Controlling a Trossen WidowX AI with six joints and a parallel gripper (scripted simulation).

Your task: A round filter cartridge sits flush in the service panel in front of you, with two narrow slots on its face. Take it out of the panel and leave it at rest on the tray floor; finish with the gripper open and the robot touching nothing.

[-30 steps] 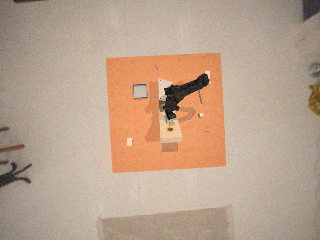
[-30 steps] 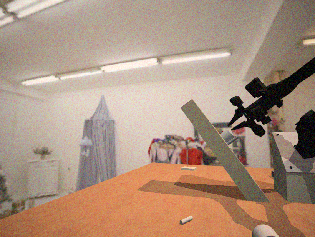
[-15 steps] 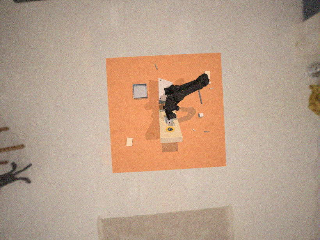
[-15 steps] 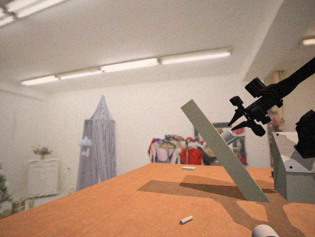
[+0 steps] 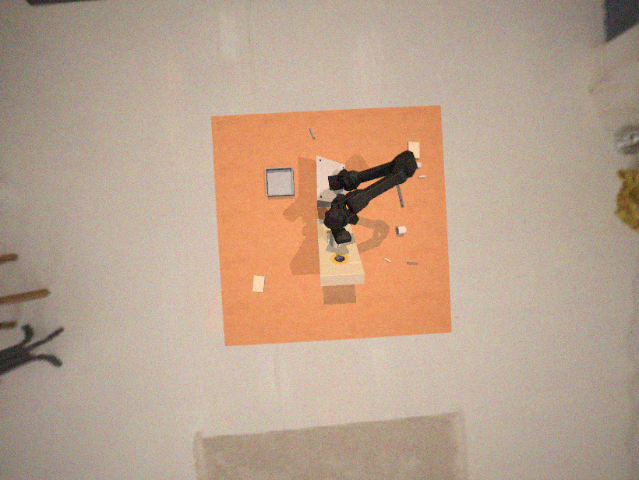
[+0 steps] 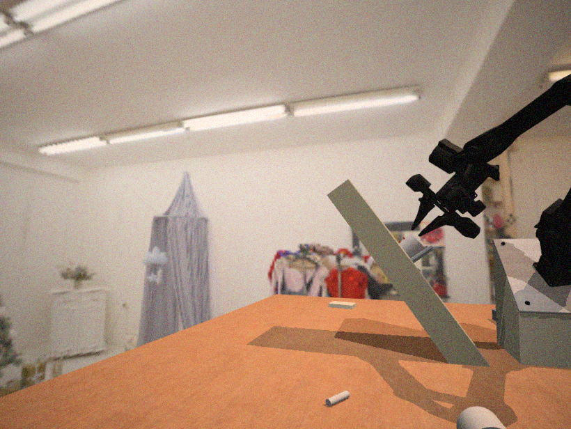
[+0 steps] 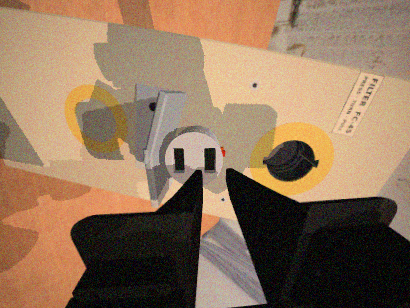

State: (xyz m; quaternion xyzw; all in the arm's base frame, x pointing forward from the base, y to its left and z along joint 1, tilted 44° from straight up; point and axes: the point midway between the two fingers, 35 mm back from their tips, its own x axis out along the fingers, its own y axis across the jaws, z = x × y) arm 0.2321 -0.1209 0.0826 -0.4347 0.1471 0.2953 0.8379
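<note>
My gripper tip is 1 cm short of the round filter cartridge and 3 cm above it. From my gripper tip the other things lie so: blue-rimmed tray 36 cm behind, 24 cm to the right, 24 cm below.
</note>
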